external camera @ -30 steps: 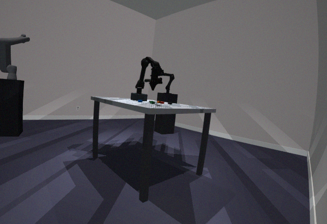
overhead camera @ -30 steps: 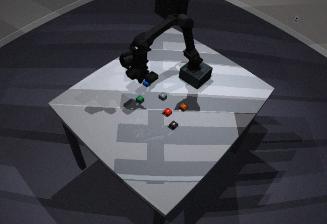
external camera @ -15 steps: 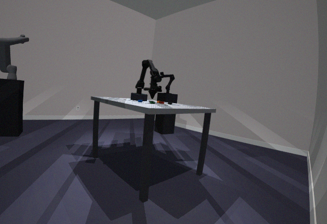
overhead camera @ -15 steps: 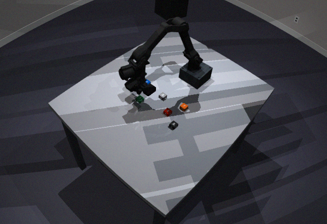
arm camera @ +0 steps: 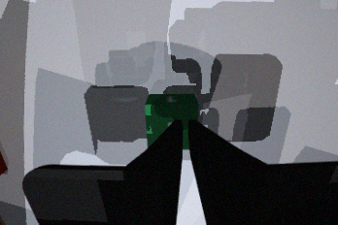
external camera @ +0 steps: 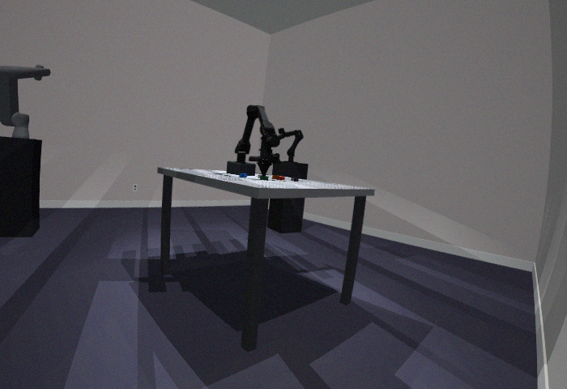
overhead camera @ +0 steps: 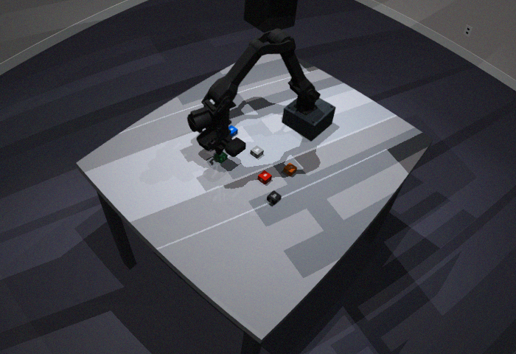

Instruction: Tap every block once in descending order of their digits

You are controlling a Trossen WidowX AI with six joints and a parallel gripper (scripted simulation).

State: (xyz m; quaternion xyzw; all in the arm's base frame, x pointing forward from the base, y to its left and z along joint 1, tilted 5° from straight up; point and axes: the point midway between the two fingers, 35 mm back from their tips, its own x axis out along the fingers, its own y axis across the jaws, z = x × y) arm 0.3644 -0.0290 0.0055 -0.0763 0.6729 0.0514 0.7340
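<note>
Right now the green block is 10 mm to the left of my gripper tip and 10 mm below it. Also, from my gripper tip: grey block: 120 mm behind, 60 mm to the left, 10 mm below; red block: 160 mm to the left, 70 mm behind, 10 mm below; blue block: 110 mm behind, 70 mm to the right, 10 mm below.
</note>
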